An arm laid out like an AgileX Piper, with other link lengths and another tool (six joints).
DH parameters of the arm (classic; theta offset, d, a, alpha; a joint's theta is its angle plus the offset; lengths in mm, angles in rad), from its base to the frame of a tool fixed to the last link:
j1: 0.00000 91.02 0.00 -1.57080
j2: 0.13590 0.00 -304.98 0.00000
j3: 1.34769 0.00 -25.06 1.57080
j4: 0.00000 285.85 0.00 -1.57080
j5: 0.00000 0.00 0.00 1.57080
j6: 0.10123 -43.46 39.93 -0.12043
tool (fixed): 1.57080 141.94 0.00 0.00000
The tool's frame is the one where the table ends.
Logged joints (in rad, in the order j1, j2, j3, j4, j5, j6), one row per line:
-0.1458 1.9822 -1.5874 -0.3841 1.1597 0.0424
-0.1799 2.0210 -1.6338 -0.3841 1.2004 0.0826
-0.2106 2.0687 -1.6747 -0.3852 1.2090 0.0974
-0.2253 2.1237 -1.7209 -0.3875 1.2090 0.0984
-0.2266 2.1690 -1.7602 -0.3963 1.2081 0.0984
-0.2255 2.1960 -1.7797 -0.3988 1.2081 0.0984
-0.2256 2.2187 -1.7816 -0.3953 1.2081 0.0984
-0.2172 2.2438 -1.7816 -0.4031 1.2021 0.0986
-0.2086 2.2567 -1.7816 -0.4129 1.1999 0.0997
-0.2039 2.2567 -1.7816 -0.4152 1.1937 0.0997
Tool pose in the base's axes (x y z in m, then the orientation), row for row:
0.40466 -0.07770 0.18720 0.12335 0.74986 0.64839 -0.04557
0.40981 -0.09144 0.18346 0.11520 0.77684 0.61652 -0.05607
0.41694 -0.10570 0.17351 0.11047 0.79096 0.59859 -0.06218
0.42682 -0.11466 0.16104 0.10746 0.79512 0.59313 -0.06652
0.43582 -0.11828 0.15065 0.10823 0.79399 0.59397 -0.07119
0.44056 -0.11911 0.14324 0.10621 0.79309 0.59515 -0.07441
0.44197 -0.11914 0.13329 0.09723 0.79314 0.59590 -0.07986
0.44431 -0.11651 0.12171 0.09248 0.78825 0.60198 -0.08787
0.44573 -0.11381 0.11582 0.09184 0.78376 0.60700 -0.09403
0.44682 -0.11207 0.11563 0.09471 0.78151 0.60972 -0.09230
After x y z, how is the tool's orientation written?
As a quaternion, w x y z.
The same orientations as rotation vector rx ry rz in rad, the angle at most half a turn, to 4 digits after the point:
2.1870 1.8911 -0.1329
2.2763 1.8065 -0.1643
2.3240 1.7588 -0.1827
2.3403 1.7458 -0.1958
2.3359 1.7475 -0.2094
2.3360 1.7530 -0.2192
2.3484 1.7644 -0.2365
2.3404 1.7873 -0.2609
2.3279 1.8029 -0.2793
2.3173 1.8079 -0.2737

